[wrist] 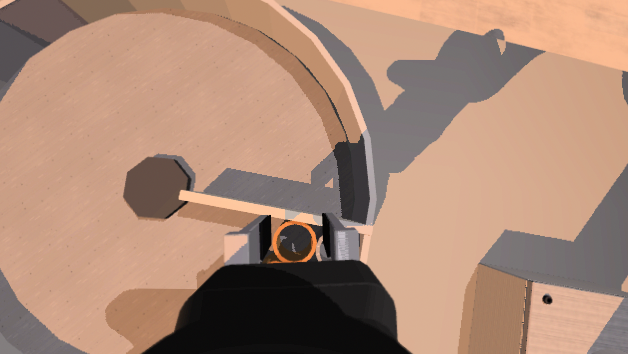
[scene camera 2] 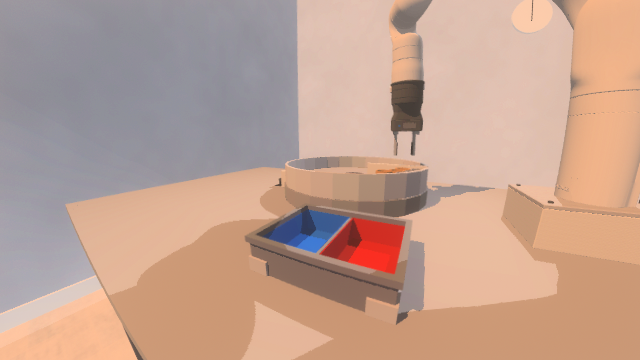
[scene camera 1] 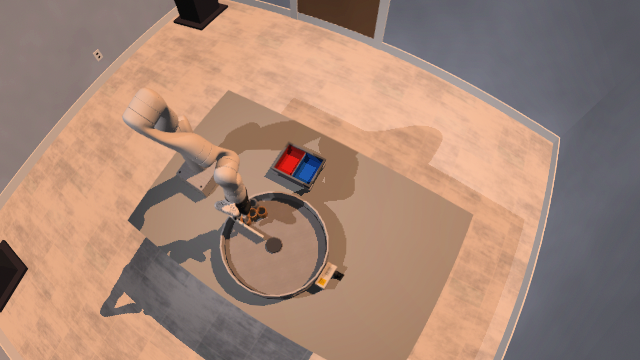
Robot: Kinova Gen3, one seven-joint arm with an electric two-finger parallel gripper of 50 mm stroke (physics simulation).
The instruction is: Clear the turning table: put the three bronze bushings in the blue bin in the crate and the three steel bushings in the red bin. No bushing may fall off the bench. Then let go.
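Seen in the pictures: gripper, fingertip midpoint: (wrist: 297, 228) (scene camera 2: 403, 154) (scene camera 1: 241, 219); arm's base, origin of the base link: (scene camera 2: 587, 199).
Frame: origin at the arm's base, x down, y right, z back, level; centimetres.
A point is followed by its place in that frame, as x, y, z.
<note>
My gripper (scene camera 2: 404, 152) {-5.0, 12.7, -33.3} (wrist: 297, 228) {-5.0, 12.7, -33.3} is open and empty, above the turning table (scene camera 1: 295, 265) {2.4, 16.9, -59.0} (scene camera 2: 350, 185) {0.4, -6.3, -42.1} (wrist: 100, 100) {2.4, 22.0, -55.9}. In the wrist view a bronze bushing (wrist: 275, 243) {-1.4, 10.7, -34.9} shows below and between the fingers, with part of a steel bushing (wrist: 321, 249) by the right finger. In scene camera 1 a bronze bushing (scene camera 1: 266, 212) {-0.5, 4.2, -39.1} and others stand bunched beside the arm, and a grey steel one (scene camera 1: 253, 202) {1.9, 2.7, -31.4} is partly visible. The remaining steel bushings are hidden or unclear. The blue bin (scene camera 1: 310, 169) {7.0, -23.7, -43.4} (scene camera 2: 307, 239) {7.1, -19.4, -44.8} and red bin (scene camera 1: 289, 160) {7.1, -23.2, -33.1} (scene camera 2: 370, 246) {7.1, -17.0, -34.9} look empty.
The crate (scene camera 2: 325, 260) {2.7, -29.1, -36.8} holds both bins beside the table. A raised rim rings the turning table. A thin bar (scene camera 1: 252, 230) {-2.0, 13.6, -38.5} (wrist: 230, 203) {-2.1, 13.6, -39.2} runs from near the dark hub (scene camera 1: 273, 245) {1.5, 14.2, -47.8} (wrist: 155, 188) {1.6, 13.8, -47.8} to the rim, next to the bushings. A small box (scene camera 1: 327, 276) {1.9, 15.0, -71.9} sits at the rim.
</note>
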